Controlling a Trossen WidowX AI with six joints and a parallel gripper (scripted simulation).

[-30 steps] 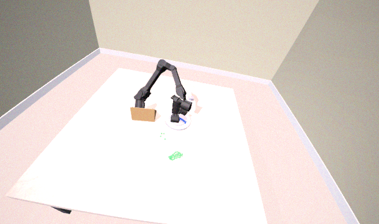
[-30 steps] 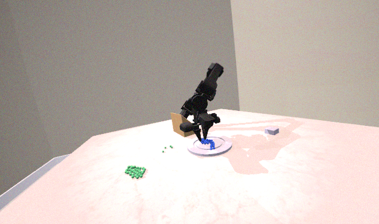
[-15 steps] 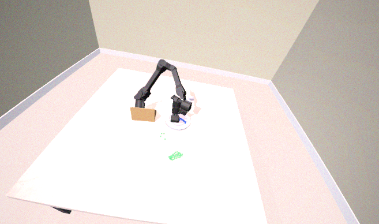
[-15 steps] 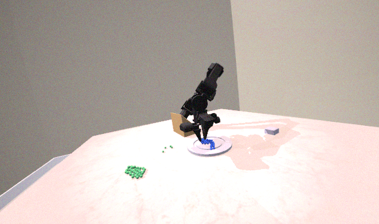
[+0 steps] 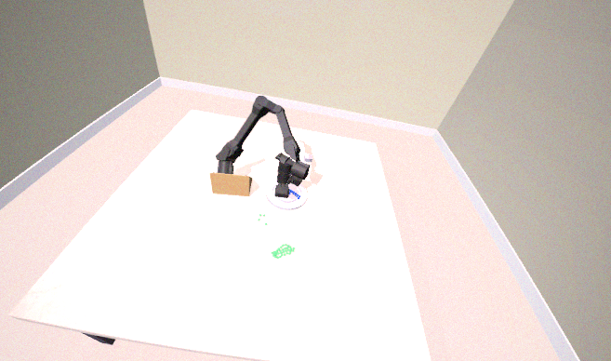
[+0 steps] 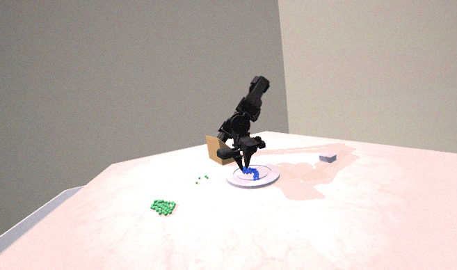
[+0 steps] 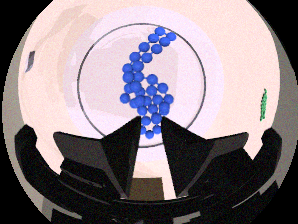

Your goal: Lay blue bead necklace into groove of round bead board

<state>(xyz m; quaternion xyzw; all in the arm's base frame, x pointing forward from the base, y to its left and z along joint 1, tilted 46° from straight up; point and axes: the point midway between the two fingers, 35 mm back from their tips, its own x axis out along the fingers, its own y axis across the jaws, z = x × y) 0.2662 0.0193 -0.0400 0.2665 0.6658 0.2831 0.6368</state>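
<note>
My gripper tip is now 3 cm short of the round white bead board, 1 cm to the right of it and 1 cm above it. Round my gripper tip: small grey block: 31 cm to the left, 14 cm ahead.
</note>
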